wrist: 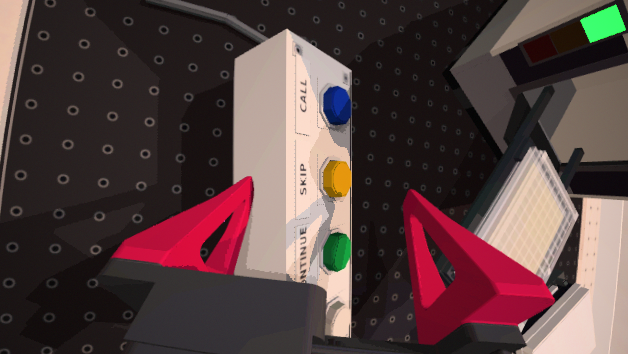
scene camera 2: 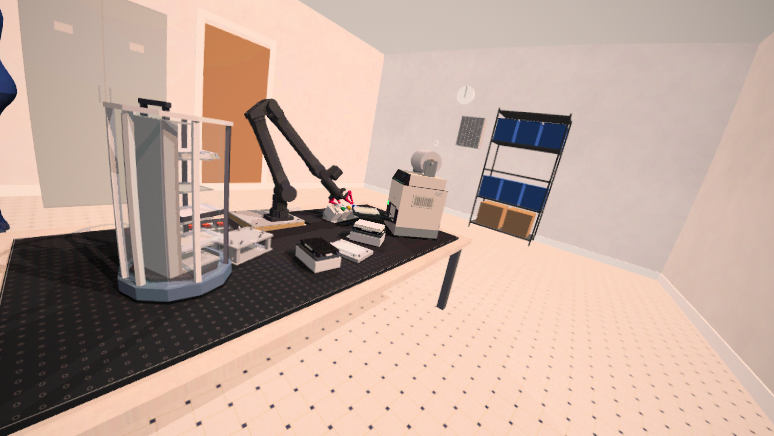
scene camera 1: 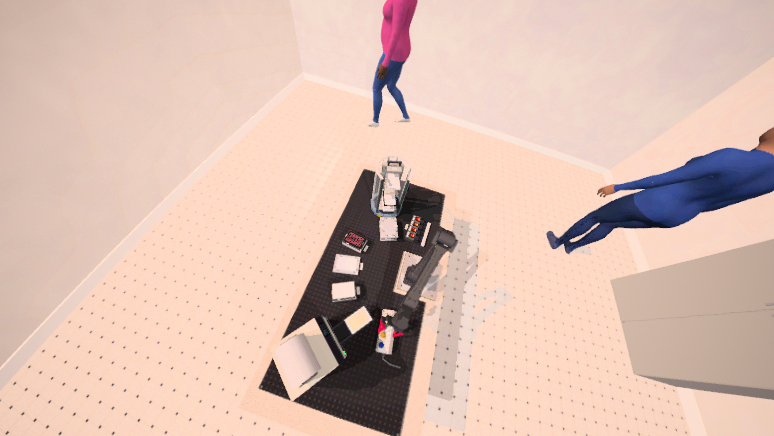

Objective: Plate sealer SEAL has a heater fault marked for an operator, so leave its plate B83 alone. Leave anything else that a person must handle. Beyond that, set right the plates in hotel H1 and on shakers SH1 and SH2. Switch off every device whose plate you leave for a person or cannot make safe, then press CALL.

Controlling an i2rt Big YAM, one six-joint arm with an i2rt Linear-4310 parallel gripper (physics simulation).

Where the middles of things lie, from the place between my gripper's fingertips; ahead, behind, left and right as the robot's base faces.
Now: hand 2 cm above the SKIP button (wrist: pixel 337 175), 1 cm to the right of it and 1 cm short of it. The rest, counted from my hand: cream well plate (wrist: pixel 532 216): 17 cm ahead, 2 cm to the right, 2 cm above; blue CALL button (wrist: pixel 336 103): 6 cm to the left, 2 cm below; green CONTINUE button (wrist: pixel 337 250): 4 cm to the right, 2 cm below, 2 cm ahead.
